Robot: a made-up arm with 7 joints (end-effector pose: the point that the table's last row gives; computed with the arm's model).
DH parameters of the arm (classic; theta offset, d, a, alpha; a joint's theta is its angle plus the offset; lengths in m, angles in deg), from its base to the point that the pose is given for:
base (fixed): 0 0 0 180
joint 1: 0 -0.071 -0.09 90
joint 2: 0 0.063 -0.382 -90
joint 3: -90 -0.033 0.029 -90
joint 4: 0 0.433 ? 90
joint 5: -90 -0.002 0.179 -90
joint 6: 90 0.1 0.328 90
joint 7: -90 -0.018 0.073 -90
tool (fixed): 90 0.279 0 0
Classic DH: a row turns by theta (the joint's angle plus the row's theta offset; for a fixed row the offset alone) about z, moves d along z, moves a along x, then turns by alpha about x.
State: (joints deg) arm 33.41 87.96 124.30 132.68 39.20 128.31 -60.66
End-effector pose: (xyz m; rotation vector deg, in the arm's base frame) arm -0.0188 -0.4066 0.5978 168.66 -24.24 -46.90
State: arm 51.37 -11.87 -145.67 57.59 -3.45 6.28 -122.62
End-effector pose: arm -0.3686 0.7319 0.2414 106.39 130.03 -4.15
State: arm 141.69 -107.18 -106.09 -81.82 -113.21 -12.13 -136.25
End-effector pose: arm 0.1263 -0.5925 -0.5145 -10.92 77.61 -152.81
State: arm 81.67 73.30 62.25 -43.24 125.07 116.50 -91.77
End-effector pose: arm -0.1161 0.4264 -0.0081 51.41 99.29 82.93
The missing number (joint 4, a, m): 0.363
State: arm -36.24 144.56 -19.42 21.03 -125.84 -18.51 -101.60
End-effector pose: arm -0.3496 0.3567 -0.3029 -99.32 -53.93 41.86
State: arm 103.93 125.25 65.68 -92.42 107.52 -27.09 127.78
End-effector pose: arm -0.4778 0.7091 0.2134 111.35 -20.53 -85.22
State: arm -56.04 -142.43 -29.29 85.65 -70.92 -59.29 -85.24
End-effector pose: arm -0.2258 -0.0213 0.1610 32.28 -21.05 -83.23
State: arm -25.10 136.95 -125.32 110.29 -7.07 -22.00 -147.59
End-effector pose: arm 0.2500 0.5069 0.0973 33.69 27.83 105.53
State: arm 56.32 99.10 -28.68 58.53 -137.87 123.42 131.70
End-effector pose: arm 0.2613 0.1822 0.3416 -81.13 -72.46 58.10
